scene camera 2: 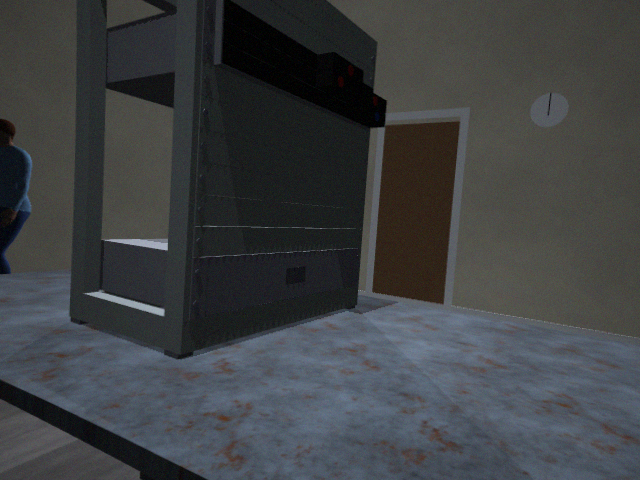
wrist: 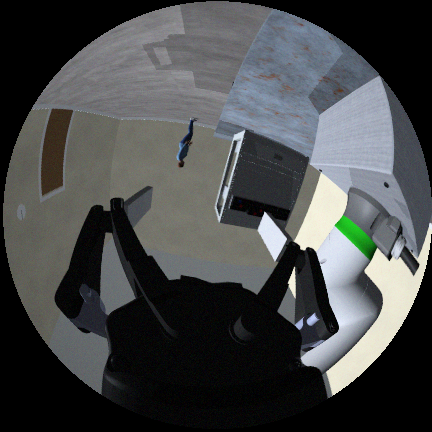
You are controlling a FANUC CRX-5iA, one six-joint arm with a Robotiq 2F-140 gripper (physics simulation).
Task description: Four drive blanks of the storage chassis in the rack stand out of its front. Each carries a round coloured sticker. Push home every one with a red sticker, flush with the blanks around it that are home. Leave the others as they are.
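Note:
The black storage chassis sits high in the grey rack. In the scene view several blanks stand out of its front. Two neighbouring ones carry a red sticker and another red sticker. At the far right end, one carries a red sticker, above one with a blue sticker. In the wrist view the stickers are tiny and partly unclear. My gripper is open and empty, apart from the rack; its right finger overlaps the chassis edge in view. The gripper does not show in the scene view.
The rack stands on a mottled blue-grey table. In the wrist view a pale box-shaped base and the white arm are at the right. A person stands beyond the rack. A brown door is in the wall.

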